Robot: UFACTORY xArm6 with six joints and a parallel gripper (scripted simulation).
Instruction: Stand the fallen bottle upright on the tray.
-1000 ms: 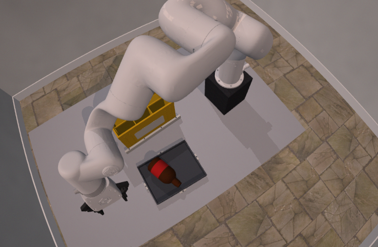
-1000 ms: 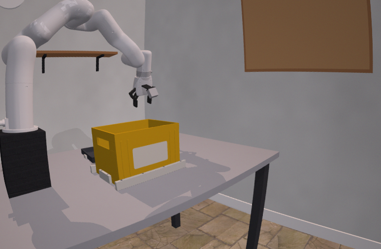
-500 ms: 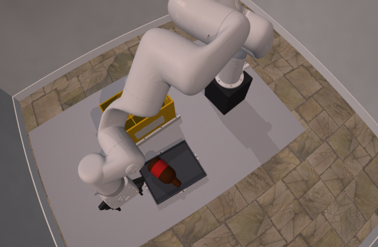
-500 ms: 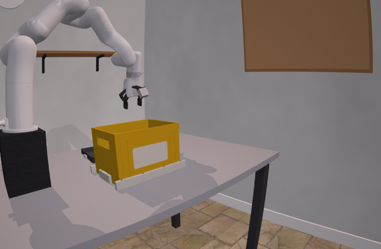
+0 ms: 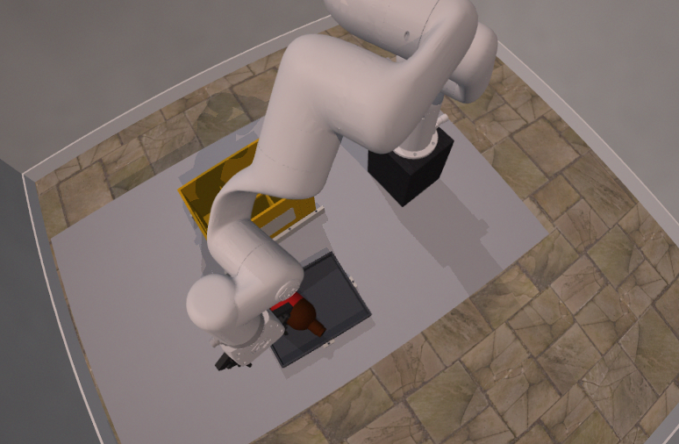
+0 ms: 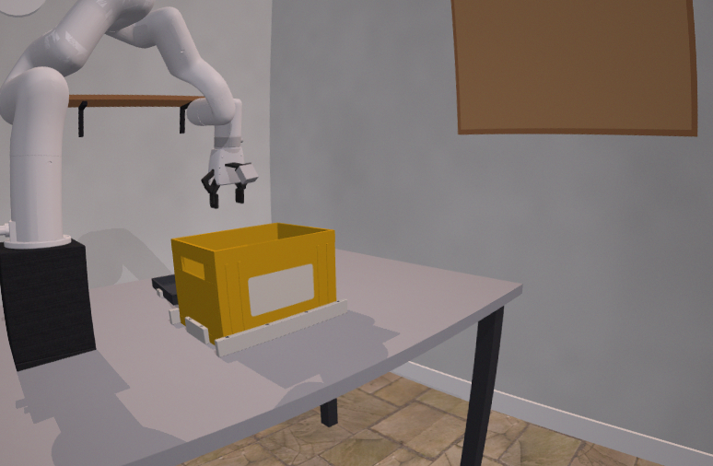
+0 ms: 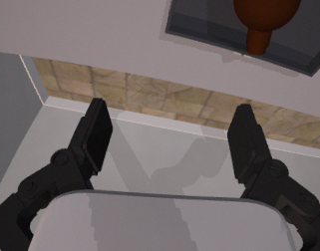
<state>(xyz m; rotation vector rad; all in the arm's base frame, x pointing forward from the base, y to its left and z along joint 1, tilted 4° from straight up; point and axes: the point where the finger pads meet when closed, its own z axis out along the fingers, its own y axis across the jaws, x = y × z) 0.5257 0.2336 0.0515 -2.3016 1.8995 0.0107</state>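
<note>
Right now my hand is 9 cm past the brown bottle, 5 cm to the left of it and 17 cm above it. From my hand the other things lie so: yellow crate (12 cm behind, 35 cm to the right, 13 cm below); then dark tray (11 cm behind, 5 cm to the right, 20 cm below).
</note>
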